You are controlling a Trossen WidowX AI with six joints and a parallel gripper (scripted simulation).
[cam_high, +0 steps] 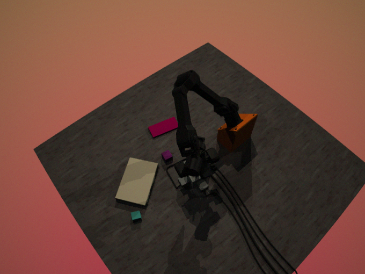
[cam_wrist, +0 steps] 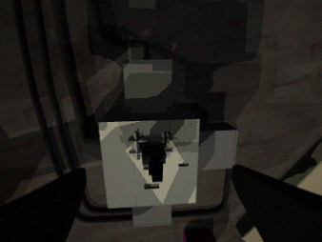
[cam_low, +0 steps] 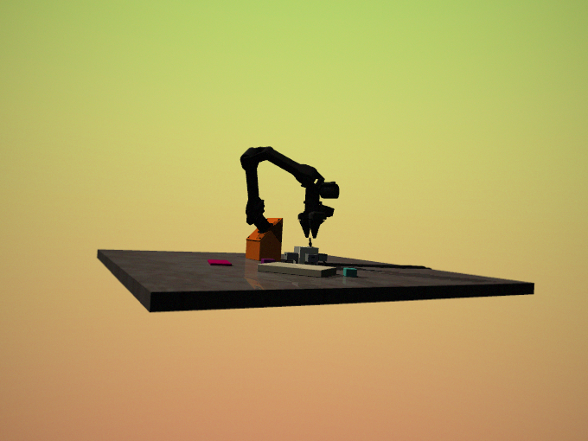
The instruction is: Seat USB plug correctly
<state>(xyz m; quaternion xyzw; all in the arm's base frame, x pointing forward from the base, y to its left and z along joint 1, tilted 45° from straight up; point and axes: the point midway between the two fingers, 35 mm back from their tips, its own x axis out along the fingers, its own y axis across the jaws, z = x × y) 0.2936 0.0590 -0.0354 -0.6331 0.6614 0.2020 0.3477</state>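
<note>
My gripper tip is 2 cm above the USB plug. From my gripper tip the other things lie so: purple cube: 3 cm ahead, 19 cm to the right, 10 cm below; beige slab: 22 cm ahead, 17 cm to the right, 10 cm below; teal cube: 32 cm ahead, 3 cm to the right, 10 cm below.
</note>
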